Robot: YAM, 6 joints.
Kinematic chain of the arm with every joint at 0, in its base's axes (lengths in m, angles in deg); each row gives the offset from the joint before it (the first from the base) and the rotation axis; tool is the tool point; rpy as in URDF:
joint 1: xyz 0 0 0.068 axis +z
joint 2: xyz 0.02 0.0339 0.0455 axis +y
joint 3: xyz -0.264 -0.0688 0 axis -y
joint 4: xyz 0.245 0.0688 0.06 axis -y
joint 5: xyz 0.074 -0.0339 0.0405 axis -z
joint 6: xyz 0.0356 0 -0.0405 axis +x
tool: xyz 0 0 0 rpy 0 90 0
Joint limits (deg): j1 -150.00..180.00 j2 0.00..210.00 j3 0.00..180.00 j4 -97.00..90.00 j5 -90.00..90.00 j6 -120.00..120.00
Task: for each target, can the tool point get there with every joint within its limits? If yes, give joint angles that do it. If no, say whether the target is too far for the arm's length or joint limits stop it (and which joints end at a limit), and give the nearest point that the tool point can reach.
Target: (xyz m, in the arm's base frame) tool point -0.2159 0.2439 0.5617
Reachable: yes | joints -51.78 34.35 118.68 67.29 31.81 -74.52
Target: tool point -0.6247 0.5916 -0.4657
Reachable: no: too far | nearest point -0.3926 0.3718 -0.2320 | short by 0.396 m
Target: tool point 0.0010 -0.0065 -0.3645
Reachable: no: joint limits stop it (at a limit: joint 2) | nearest point 0.0063 -0.0407 -0.3150 | short by 0.060 m
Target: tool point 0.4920 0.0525 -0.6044
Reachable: no: too far | nearest point 0.3866 0.0413 -0.3521 | short by 0.274 m
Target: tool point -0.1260 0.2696 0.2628
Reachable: yes | joints 117.06 89.03 72.81 -57.71 17.05 -10.38
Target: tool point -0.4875 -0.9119 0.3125
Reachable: no: too far | nearest point -0.2990 -0.5592 0.2340 | short by 0.408 m
